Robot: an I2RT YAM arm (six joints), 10 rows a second.
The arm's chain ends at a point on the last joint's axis. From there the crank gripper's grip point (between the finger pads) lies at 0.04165 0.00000 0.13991 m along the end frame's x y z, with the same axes.
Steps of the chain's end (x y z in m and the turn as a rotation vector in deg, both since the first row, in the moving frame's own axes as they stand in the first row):
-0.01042, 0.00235, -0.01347, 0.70, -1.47, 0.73
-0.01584, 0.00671, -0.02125, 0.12, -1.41, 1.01
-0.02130, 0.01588, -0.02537, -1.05, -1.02, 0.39
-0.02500, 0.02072, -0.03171, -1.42, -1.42, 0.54
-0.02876, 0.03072, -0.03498, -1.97, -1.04, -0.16
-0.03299, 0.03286, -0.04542, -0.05, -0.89, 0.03
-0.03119, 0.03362, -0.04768, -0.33, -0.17, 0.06
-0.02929, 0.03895, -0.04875, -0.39, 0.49, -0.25
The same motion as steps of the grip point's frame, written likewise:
-0.01402, 0.00114, -0.01245, 0.70, -1.47, 0.73
-0.01930, 0.00712, -0.02027, 0.12, -1.41, 1.01
-0.02381, 0.01873, -0.02468, -1.05, -1.02, 0.39
-0.02850, 0.02458, -0.03077, -1.42, -1.42, 0.54
-0.03130, 0.03543, -0.03433, -1.97, -1.04, -0.16
-0.03517, 0.03300, -0.04479, -0.05, -0.89, 0.03
-0.03161, 0.03447, -0.04756, -0.33, -0.17, 0.06
-0.02809, 0.03972, -0.04911, -0.39, 0.49, -0.25

